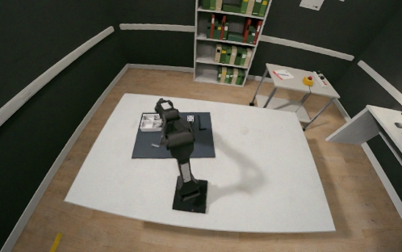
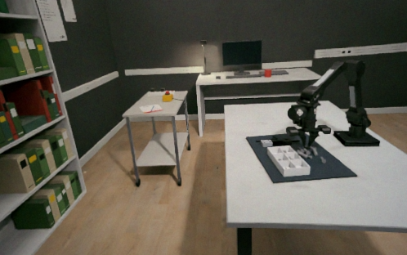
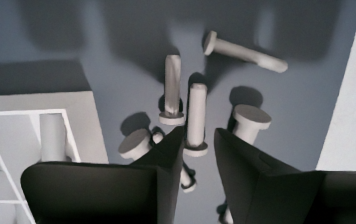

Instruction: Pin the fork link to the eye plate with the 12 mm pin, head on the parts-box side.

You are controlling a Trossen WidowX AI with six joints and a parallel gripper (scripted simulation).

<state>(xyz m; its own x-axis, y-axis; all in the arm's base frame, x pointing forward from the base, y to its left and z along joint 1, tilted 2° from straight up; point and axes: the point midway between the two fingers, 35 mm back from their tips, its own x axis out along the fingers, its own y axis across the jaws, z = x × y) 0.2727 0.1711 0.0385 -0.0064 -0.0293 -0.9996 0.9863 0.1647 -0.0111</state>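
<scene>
Now: the pin 20 mm ahead of my hand, 20 mm to the right of it and 60 mm below it. Also, from my hand: dark blue mat 60 mm ahead, 70 mm below; eye plate 100 mm ahead, 90 mm to the right, 50 mm below; white parts box 100 mm ahead, 110 mm to the left, 50 mm below.
</scene>
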